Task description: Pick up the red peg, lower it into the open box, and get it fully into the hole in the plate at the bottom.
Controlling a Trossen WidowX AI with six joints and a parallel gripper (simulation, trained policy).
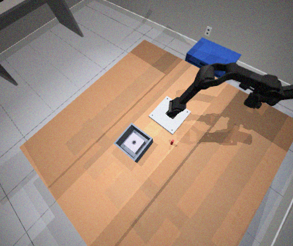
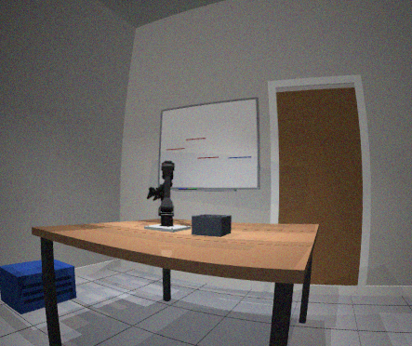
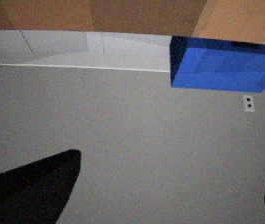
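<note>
Right now the red peg is 51 cm ahead of my gripper tip, 17 cm to the right of it and 12 cm below it. Round my gripper tip: grey box (67 cm ahead, 33 cm to the right, 14 cm below); pale plate (67 cm ahead, 33 cm to the right, 12 cm below).
</note>
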